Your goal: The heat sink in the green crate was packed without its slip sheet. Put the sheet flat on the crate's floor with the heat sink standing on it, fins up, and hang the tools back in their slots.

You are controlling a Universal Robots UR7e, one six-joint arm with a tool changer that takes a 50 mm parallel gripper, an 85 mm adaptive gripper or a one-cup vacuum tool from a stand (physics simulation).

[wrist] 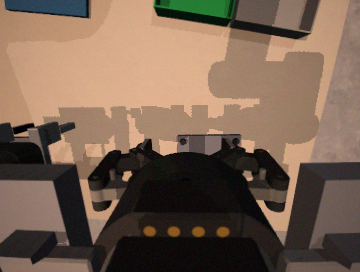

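Places are measured from the arm's base along level axes (x ahead, y left, z up), in centimetres.
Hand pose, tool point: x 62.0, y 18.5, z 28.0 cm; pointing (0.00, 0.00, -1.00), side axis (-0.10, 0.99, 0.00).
After its pixels a point has its place.
The green crate (194,16) {z -5.3, x 42.8, y 18.2 cm} is cut off by the top edge of the wrist view; part of its near wall and inside shows. The heat sink and the slip sheet do not show. My gripper (189,146), the black adaptive one with jointed side links, is at the lower middle, between two grey blocks of the tool stand (327,205) {z 26.2, x 58.0, y 22.4 cm}. Its fingers stand wide apart with nothing held between them. Its black body hides part of the fingers and the lower middle of the view.
A grey bin (272,12) {z -7.7, x 40.0, y 32.9 cm} adjoins the green crate on the right. A blue tray (47,7) {z -7.0, x 42.3, y -10.3 cm} shows at the top left. Another tool (37,142) {z 15.0, x 61.4, y 3.8 cm} with two grey fingers hangs at the left. A small grey plate (207,144) {z -6.8, x 67.1, y 23.7 cm} with two dark holes lies beyond my gripper.
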